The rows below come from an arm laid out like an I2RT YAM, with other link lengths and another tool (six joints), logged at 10 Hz.
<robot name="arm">
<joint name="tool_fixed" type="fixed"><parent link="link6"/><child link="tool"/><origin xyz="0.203 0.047 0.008" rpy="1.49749 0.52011 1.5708"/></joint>
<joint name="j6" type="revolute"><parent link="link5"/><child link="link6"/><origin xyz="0.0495 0 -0.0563"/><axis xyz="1 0 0"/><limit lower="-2.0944" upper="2.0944"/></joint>
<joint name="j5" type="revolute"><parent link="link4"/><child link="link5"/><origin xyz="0.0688 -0.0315 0.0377"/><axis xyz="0 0 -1"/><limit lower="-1.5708" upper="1.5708"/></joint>
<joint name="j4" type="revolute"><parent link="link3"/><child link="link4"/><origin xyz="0.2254 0.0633 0.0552"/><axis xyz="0 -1 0"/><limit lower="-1.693" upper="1.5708"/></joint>
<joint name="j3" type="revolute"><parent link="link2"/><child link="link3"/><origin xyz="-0.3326 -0.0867 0"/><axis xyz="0 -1 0"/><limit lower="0" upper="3.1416"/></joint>
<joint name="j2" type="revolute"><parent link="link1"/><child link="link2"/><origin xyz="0.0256 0.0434 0.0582"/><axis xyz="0 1 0"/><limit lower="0" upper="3.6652"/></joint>
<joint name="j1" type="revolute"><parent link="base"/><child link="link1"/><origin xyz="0 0 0.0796"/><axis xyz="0 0 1"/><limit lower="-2.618" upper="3.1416"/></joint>
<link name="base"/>
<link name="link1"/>
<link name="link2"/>
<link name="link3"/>
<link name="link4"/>
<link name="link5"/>
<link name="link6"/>
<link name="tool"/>
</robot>
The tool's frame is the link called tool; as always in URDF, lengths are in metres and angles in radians.
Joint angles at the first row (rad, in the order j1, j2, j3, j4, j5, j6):
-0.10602, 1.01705, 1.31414, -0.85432, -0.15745, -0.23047
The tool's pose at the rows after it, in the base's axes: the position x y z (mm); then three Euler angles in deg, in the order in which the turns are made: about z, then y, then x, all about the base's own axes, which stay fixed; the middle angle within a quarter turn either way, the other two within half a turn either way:
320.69 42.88 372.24 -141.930 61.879 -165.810
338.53 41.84 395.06 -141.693 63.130 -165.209
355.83 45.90 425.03 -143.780 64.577 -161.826
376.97 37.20 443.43 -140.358 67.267 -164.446
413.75 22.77 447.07 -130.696 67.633 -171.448
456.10 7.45 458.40 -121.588 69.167 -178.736
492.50 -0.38 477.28 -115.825 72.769 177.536
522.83 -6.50 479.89 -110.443 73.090 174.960
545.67 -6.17 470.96 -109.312 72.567 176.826
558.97 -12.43 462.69 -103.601 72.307 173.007
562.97 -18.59 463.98 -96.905 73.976 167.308
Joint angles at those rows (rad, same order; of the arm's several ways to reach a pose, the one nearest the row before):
-0.09858, 1.05752, 1.37549, -0.85846, -0.15384, -0.22286
-0.09665, 1.11911, 1.47224, -0.87155, -0.15399, -0.20407
-0.09251, 1.18795, 1.59994, -0.90042, -0.17153, -0.18038
-0.09298, 1.23331, 1.65549, -0.86937, -0.14453, -0.15263
-0.09341, 1.32764, 1.72049, -0.84333, -0.10099, -0.09488
-0.09286, 1.43374, 1.81306, -0.80658, -0.05528, -0.04836
-0.09347, 1.50835, 1.87074, -0.72742, -0.04001, -0.00312
-0.09509, 1.59188, 1.94628, -0.71443, -0.03222, 0.04836
-0.09490, 1.65037, 1.96942, -0.69073, -0.04403, 0.09781
-0.09475, 1.67452, 1.95438, -0.65477, -0.02587, 0.13510
-0.09497, 1.65617, 1.88717, -0.57241, -0.00494, 0.15960

